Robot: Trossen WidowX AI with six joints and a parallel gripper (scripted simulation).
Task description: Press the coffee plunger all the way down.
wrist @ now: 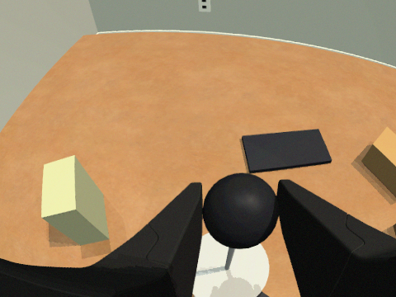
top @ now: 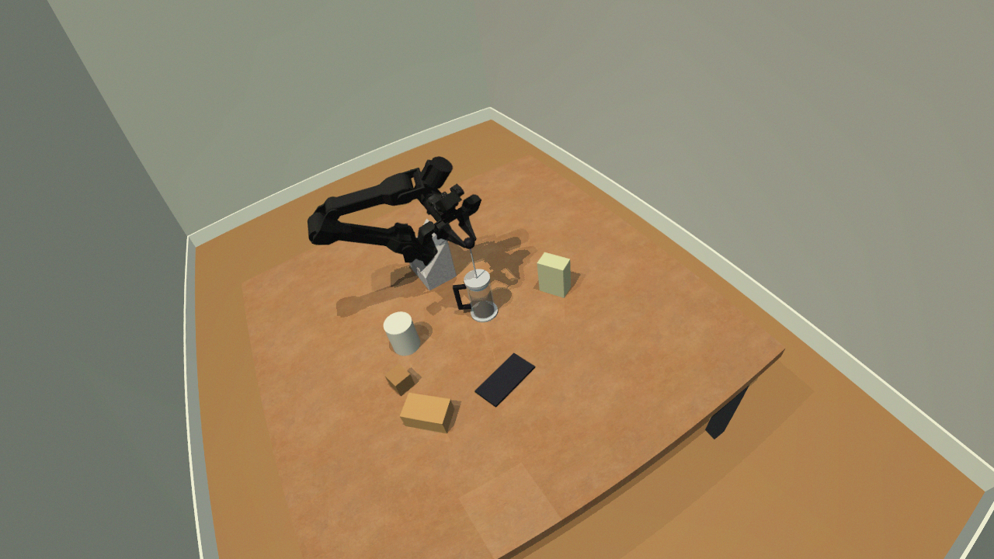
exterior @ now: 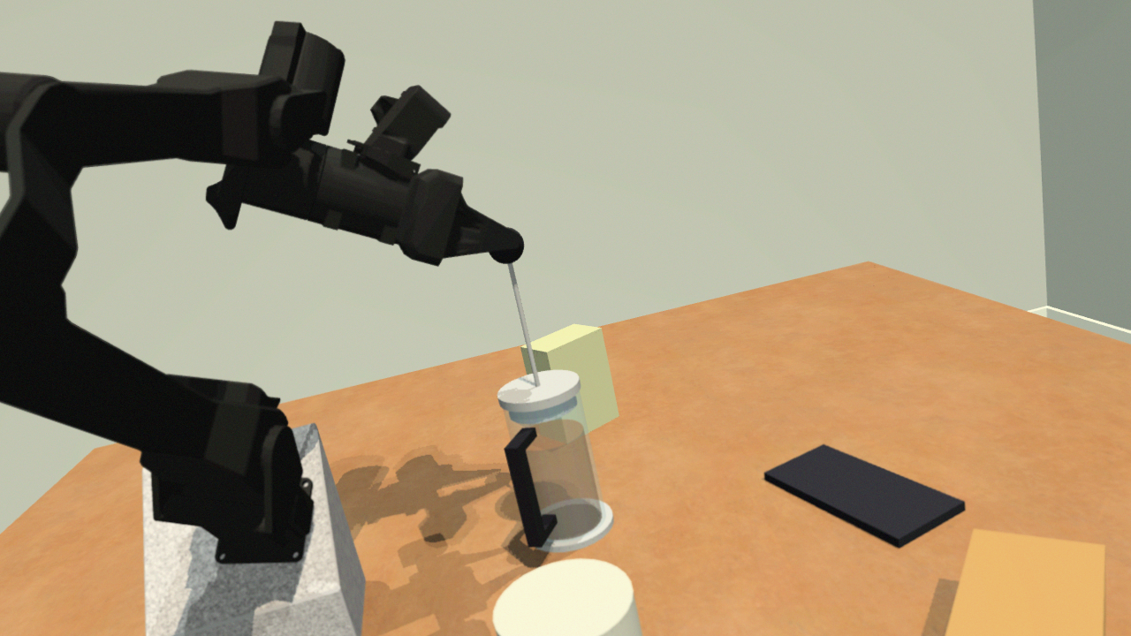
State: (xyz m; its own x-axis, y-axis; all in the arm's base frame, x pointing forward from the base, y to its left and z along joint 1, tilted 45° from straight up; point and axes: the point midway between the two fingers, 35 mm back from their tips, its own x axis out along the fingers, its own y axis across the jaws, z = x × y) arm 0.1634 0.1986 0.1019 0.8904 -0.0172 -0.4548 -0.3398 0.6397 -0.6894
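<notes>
Right now the glass coffee press is 10 mm behind my gripper tip, 20 mm to the right of it and 130 mm below it. The rest, counted from my gripper tip: pale yellow box 10 mm ahead, 220 mm to the left, 210 mm below; then small brown cube 130 mm ahead, 290 mm to the right, 240 mm below; then tan box 260 mm ahead, 250 mm to the right, 240 mm below.
</notes>
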